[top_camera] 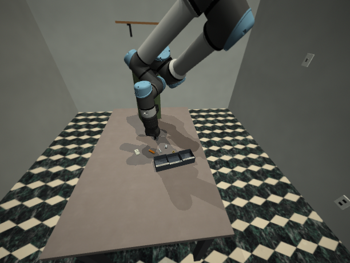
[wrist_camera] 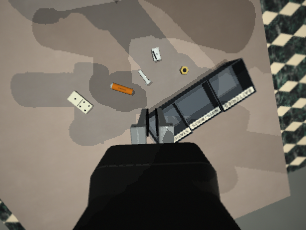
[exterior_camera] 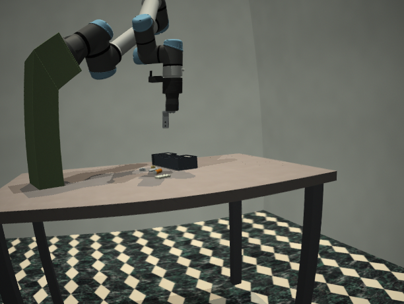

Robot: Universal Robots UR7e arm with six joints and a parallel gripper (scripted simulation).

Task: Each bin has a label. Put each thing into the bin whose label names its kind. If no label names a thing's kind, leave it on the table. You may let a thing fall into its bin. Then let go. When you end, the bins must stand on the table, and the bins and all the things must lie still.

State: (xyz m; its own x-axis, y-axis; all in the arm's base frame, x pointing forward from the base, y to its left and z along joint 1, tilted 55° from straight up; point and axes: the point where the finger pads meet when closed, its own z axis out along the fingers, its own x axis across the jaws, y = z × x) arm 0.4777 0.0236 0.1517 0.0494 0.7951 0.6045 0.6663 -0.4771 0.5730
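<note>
Now: the dark three-compartment bin row 160 mm below my hand, 110 mm to the left of it and 30 mm ahead of it. From my hand the other things lie so: orange battery 170 mm below, 50 mm to the right, 40 mm behind; grey bolt 170 mm below, 50 mm behind, 10 mm to the left; brass nut 180 mm below, 100 mm to the left, 50 mm behind.
</note>
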